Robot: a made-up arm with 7 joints. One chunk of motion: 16 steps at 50 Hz.
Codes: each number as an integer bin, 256 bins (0 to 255) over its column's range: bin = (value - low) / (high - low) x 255, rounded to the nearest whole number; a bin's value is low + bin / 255 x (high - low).
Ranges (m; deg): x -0.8..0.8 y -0.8..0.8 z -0.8..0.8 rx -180..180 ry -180..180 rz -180..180
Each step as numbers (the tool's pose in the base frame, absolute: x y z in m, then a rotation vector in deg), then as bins.
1 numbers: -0.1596 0.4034 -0.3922 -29.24 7.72 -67.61
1 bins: 102 192 65 107 133 80
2 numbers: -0.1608 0.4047 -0.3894 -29.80 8.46 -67.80
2 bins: 102 192 65 106 133 79
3 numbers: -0.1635 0.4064 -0.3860 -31.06 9.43 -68.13
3 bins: 101 192 66 105 134 79
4 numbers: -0.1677 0.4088 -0.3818 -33.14 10.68 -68.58
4 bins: 101 193 67 104 135 79
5 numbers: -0.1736 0.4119 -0.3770 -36.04 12.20 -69.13
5 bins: 100 193 67 102 136 79
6 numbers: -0.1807 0.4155 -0.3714 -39.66 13.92 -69.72
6 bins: 99 194 68 99 137 78
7 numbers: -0.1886 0.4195 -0.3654 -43.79 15.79 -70.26
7 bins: 97 194 69 96 139 78
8 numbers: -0.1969 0.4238 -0.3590 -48.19 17.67 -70.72
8 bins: 96 195 70 93 140 77
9 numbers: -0.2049 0.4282 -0.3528 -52.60 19.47 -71.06
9 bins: 95 196 71 90 141 77
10 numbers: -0.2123 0.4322 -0.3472 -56.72 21.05 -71.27
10 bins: 94 196 72 87 142 77
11 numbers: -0.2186 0.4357 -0.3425 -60.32 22.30 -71.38
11 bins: 93 197 73 85 143 77
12 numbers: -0.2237 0.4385 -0.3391 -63.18 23.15 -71.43
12 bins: 92 197 73 83 144 77
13 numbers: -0.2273 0.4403 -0.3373 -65.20 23.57 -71.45
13 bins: 91 198 74 81 144 77
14 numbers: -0.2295 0.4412 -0.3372 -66.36 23.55 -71.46
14 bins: 91 198 74 80 144 77
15 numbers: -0.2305 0.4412 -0.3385 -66.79 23.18 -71.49
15 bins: 91 198 74 80 144 77
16 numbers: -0.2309 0.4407 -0.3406 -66.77 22.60 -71.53
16 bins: 91 198 73 80 144 77
